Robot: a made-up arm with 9 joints. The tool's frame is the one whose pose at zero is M. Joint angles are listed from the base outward.
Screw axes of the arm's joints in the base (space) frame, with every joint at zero. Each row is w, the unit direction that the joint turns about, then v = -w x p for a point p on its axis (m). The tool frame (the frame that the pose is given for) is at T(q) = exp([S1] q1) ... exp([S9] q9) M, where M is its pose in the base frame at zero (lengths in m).
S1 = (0, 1, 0, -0.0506, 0, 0)
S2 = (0, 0, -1, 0.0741, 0.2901, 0)
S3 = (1, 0, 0, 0, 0.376, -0.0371)
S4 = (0, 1, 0, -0.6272, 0, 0.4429)
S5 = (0, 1, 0, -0.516, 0, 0.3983)
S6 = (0, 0, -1, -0.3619, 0.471, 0)
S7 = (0, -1, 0, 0.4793, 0, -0.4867)
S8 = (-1, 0, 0, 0, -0.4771, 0.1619)
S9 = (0, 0, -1, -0.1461, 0.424, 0)
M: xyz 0.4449 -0.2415 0.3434 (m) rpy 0 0 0 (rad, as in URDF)
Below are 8 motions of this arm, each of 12 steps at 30 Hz.
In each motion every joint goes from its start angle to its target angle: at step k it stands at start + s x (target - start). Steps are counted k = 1, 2, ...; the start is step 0. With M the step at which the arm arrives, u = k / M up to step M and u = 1 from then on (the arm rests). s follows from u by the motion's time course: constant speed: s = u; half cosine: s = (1 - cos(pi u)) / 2; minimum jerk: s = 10 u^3 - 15 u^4 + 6 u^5.
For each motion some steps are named. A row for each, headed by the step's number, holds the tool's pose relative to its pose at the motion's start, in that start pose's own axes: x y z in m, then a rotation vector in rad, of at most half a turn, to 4 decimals.
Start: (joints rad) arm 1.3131 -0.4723 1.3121 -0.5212 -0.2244 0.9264 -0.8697 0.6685 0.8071
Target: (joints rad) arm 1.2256 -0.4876 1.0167 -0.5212 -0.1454 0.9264 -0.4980 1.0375 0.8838
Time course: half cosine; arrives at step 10
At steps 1, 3, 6, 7, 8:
1: -0.0021 -0.0010 -0.0003 -0.0046 -0.0193 -0.0082
3: -0.0194 -0.0077 -0.0036 -0.0370 -0.1623 -0.0708
6: -0.0697 -0.0187 -0.0258 -0.1028 -0.5128 -0.2380
7: -0.0865 -0.0204 -0.0376 -0.1187 -0.6206 -0.2938
8: -0.0998 -0.0210 -0.0488 -0.1296 -0.7056 -0.3396

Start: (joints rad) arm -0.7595 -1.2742 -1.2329 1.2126 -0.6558 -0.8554 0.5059 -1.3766 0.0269
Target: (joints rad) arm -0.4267 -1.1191 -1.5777 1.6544 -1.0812 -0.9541 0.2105 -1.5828 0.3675
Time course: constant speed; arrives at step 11
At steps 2, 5, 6, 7, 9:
2: -0.0460 -0.0063 -0.0187 0.0652 0.0290 -0.1424
5: -0.1108 0.0011 -0.0417 0.1585 0.0833 -0.3585
6: -0.1307 0.0078 -0.0474 0.1880 0.1042 -0.4311
7: -0.1493 0.0165 -0.0520 0.2166 0.1266 -0.5041
9: -0.1823 0.0390 -0.0573 0.2705 0.1754 -0.6507

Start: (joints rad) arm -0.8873 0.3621 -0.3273 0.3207 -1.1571 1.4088 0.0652 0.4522 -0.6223
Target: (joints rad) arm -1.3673 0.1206 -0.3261 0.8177 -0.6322 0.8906 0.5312 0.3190 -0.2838
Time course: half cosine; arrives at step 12
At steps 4, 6, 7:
4: 0.0192 -0.1062 0.1311 -0.1089 -0.0443 0.0168
6: 0.0470 -0.2106 0.2403 -0.1869 -0.1074 0.0617
7: 0.0635 -0.2632 0.2871 -0.2141 -0.1454 0.0937

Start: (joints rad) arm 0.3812 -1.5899 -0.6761 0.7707 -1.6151 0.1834 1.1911 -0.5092 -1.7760
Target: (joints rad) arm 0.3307 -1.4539 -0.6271 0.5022 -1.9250 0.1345 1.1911 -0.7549 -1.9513
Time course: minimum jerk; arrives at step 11
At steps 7, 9, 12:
7: 0.1115 0.0102 0.0836 -0.3422 -0.0866 0.3480
9: 0.1446 0.0310 0.1071 -0.4327 -0.1066 0.4635
12: 0.1515 0.0364 0.1118 -0.4515 -0.1106 0.4889

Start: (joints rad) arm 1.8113 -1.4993 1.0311 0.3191 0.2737 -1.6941 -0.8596 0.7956 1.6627
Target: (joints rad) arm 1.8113 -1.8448 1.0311 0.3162 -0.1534 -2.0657 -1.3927 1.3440 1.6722
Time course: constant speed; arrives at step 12
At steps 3, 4, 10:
3: 0.1071 0.0344 0.0634 -0.0382 -0.2637 0.1566
4: 0.1388 0.0500 0.0895 -0.0479 -0.3530 0.2088
10: 0.2688 0.1765 0.2895 -0.0802 -0.8970 0.5218

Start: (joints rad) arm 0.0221 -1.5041 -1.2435 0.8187 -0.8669 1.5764 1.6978 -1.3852 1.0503
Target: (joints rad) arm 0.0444 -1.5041 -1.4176 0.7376 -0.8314 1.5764 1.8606 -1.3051 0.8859
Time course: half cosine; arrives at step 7
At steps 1, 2, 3, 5, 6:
1: 0.0075 -0.0013 -0.0009 0.0026 -0.0059 0.0230
2: 0.0286 -0.0037 -0.0031 0.0098 -0.0227 0.0873
3: 0.0587 -0.0043 -0.0054 0.0203 -0.0478 0.1799
5: 0.1198 0.0055 -0.0070 0.0427 -0.1039 0.3738
6: 0.1388 0.0118 -0.0064 0.0501 -0.1232 0.4370

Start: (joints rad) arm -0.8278 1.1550 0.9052 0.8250 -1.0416 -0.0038 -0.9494 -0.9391 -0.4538
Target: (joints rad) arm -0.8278 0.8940 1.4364 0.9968 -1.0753 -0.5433 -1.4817 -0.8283 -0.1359
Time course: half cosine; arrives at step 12
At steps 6, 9, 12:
6: -0.1257 0.0325 0.1079 0.0506 0.5860 -0.2305
9: -0.1335 0.0375 0.2411 -0.0157 0.9923 -0.3200
12: -0.1127 0.0339 0.2981 -0.0673 1.1517 -0.3350

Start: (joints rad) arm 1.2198 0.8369 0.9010 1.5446 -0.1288 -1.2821 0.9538 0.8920 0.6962
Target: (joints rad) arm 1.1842 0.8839 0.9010 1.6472 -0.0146 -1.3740 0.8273 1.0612 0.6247
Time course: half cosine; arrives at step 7
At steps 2, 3, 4, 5, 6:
2: -0.0026 0.0022 0.0091 -0.0146 0.0239 0.0297
3: -0.0047 0.0053 0.0181 -0.0284 0.0486 0.0625
4: -0.0064 0.0096 0.0273 -0.0415 0.0751 0.1003
5: -0.0074 0.0143 0.0349 -0.0514 0.0981 0.1354
6: -0.0078 0.0179 0.0397 -0.0572 0.1134 0.1602

